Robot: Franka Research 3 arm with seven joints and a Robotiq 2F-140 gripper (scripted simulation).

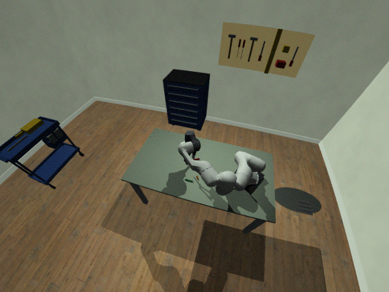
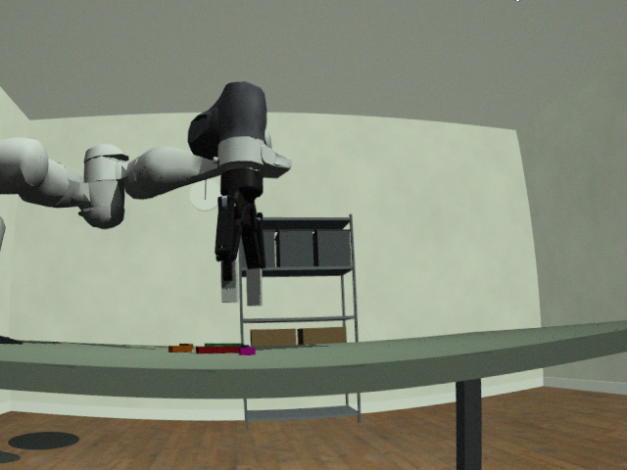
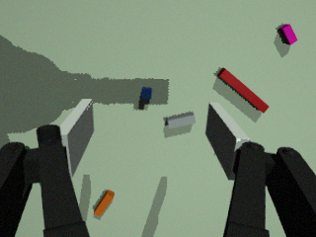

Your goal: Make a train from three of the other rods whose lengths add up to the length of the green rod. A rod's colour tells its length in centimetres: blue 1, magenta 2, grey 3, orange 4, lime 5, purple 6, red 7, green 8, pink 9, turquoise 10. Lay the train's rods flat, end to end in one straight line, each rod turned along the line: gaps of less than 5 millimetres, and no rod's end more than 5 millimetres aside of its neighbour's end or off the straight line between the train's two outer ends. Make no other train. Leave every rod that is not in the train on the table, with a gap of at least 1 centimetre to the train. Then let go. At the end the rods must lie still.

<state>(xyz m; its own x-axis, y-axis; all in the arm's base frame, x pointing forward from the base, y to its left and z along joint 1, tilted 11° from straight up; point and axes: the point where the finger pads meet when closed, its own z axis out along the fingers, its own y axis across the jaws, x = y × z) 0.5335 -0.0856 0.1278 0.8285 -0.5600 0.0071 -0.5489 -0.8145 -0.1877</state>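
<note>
Now: hand 100 mm above the blue rod. From my hand the other things lie so: grey rod (100 mm below, 50 mm behind, 10 mm to the right); then magenta rod (160 mm to the right, 100 mm below, 20 mm behind); then red rod (100 mm below, 90 mm to the right, 50 mm behind).
</note>
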